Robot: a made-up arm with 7 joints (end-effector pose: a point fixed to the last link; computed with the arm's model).
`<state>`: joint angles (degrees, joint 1 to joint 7).
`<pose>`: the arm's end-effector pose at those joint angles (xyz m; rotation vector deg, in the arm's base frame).
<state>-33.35 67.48 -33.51 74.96 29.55 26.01 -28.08</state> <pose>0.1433 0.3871 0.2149 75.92 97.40 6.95</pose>
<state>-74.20 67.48 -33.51 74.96 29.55 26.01 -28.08</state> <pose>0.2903 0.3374 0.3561 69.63 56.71 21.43</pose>
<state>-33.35 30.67 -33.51 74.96 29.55 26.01 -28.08</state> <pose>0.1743 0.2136 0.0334 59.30 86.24 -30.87</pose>
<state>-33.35 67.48 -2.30 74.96 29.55 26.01 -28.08</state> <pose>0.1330 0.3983 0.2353 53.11 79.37 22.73</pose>
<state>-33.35 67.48 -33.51 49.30 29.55 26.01 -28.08</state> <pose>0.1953 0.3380 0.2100 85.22 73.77 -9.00</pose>
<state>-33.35 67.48 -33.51 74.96 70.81 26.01 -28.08</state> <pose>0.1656 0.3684 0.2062 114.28 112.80 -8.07</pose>
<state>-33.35 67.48 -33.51 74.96 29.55 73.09 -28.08</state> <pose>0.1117 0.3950 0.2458 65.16 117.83 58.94</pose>
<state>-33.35 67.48 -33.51 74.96 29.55 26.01 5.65</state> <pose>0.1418 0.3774 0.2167 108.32 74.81 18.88</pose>
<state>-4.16 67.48 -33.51 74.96 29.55 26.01 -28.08</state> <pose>-0.0053 0.4042 0.1914 76.53 126.51 -6.07</pose>
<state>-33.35 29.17 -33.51 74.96 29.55 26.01 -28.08</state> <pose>0.1744 0.2043 0.0284 58.54 85.66 -32.31</pose>
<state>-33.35 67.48 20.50 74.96 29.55 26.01 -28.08</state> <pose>0.1188 0.4061 0.2446 36.49 65.03 32.31</pose>
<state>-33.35 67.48 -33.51 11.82 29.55 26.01 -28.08</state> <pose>0.2269 0.2407 0.2268 92.25 36.76 -30.10</pose>
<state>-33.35 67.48 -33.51 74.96 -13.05 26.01 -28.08</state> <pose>0.1163 0.3980 0.2035 38.44 76.36 18.34</pose>
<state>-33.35 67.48 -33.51 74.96 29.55 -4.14 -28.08</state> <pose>0.1564 0.3650 0.2008 77.07 79.18 -23.44</pose>
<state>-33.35 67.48 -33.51 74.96 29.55 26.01 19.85</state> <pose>0.1400 0.3736 0.2162 120.56 63.06 23.83</pose>
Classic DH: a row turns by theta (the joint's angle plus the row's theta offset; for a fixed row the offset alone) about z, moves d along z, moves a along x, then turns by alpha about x. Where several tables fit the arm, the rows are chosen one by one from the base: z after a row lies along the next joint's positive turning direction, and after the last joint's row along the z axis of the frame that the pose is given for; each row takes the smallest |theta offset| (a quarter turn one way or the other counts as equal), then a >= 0, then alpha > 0; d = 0 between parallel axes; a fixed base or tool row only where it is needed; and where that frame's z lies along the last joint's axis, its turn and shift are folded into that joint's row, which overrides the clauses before.
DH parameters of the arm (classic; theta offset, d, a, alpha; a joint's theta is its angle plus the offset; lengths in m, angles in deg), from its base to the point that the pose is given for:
base (fixed): -4.07 0.3903 -0.0061 -74.51
joint 1: -75.12 0.0235 -0.0471 -90
joint 2: 74 -0.0189 0 90
joint 3: 90 -0.2421 0.0114 -90
joint 4: 90 -0.019 0.0046 90
joint 5: 0 0.1049 0.0223 -90
joint 6: -90 0.017 0.0465 90
joint 7: 90 0.0117 0.017 -14.33
tool (fixed): -89.99 0.0082 0 0

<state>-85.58 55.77 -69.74 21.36 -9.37 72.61 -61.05</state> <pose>0.3908 0.1748 0.3248 43.51 65.59 -28.75</pose>
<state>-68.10 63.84 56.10 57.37 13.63 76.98 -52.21</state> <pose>0.2332 0.3648 0.2959 -48.37 14.08 11.88</pose>
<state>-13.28 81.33 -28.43 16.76 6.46 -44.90 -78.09</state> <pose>0.1201 0.2624 0.2370 56.01 46.39 -119.64</pose>
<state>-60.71 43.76 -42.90 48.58 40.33 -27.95 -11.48</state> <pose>0.3226 0.1269 0.2120 93.25 -10.89 -61.52</pose>
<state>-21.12 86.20 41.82 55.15 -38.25 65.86 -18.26</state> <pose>0.0702 0.4303 0.3253 -18.21 25.88 46.59</pose>
